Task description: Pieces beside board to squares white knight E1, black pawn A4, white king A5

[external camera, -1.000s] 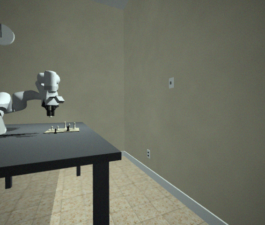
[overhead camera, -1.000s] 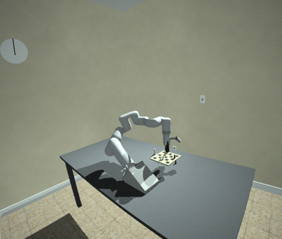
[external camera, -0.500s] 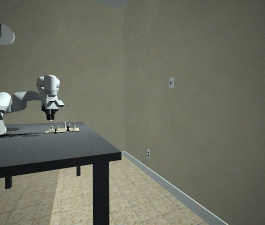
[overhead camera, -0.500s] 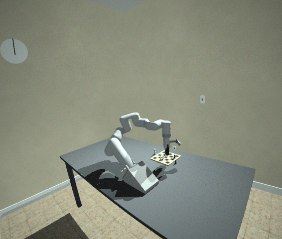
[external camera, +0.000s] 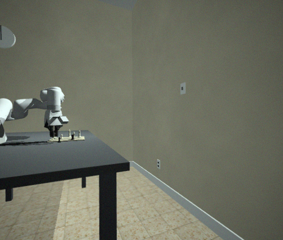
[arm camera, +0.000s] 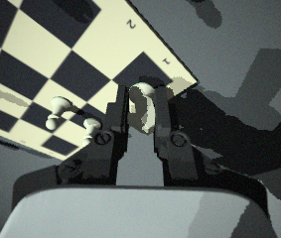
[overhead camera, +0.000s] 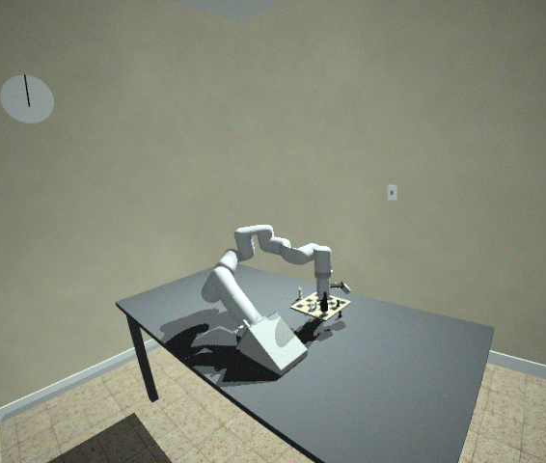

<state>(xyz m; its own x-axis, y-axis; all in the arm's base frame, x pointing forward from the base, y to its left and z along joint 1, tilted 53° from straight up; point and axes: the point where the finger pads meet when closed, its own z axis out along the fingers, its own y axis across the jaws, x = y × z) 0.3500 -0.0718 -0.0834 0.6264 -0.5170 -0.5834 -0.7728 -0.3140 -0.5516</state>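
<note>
My gripper is now 7 cm to the left of the black pawn, 4 cm above it and 3 cm short of it. From my hand the other things lie so: white king (21 cm to the left, 10 cm ahead, 2 cm below); white knight (1 cm below); chessboard (8 cm ahead, 7 cm to the left, 5 cm below).
</note>
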